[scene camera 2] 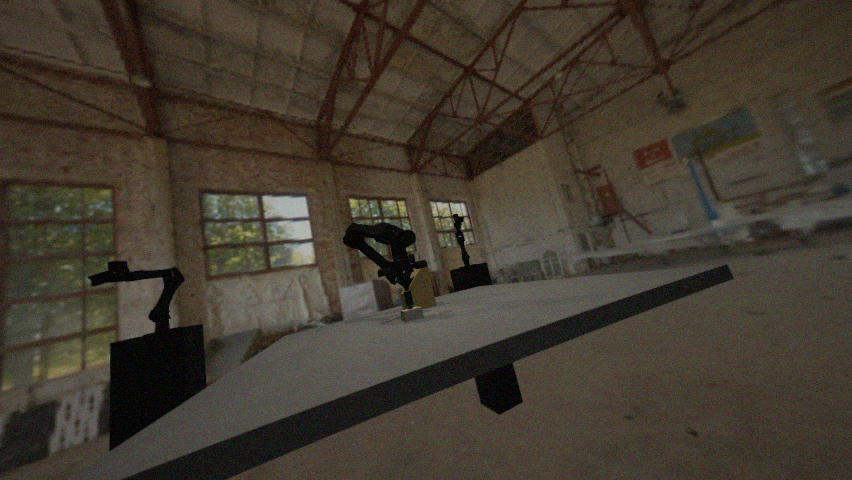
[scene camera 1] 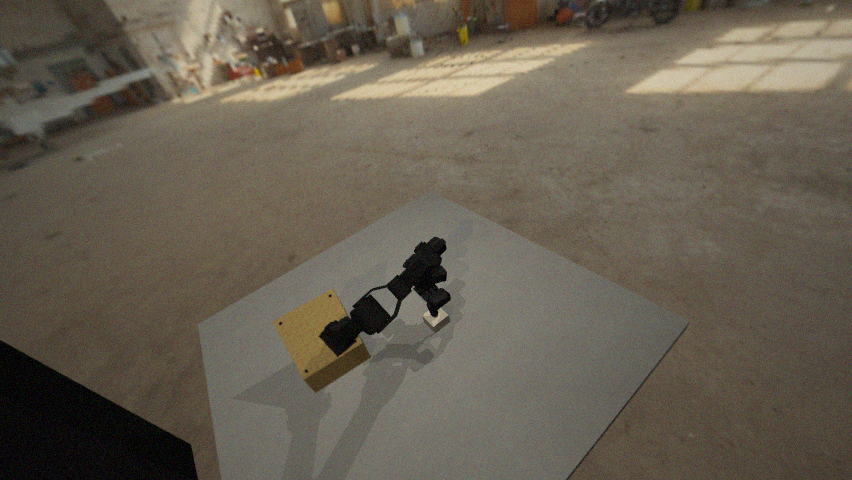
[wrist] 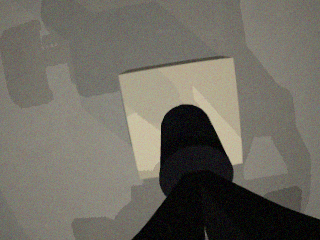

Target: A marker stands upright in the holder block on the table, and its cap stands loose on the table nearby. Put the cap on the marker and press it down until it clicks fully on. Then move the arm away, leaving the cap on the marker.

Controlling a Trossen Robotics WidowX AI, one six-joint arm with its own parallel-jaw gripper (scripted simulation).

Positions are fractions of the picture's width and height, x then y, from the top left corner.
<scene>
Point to a dark marker cap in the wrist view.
At 0.59, 0.60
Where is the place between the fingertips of the gripper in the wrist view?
0.61, 0.76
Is the gripper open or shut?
Shut.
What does the gripper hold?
Nothing.
</scene>
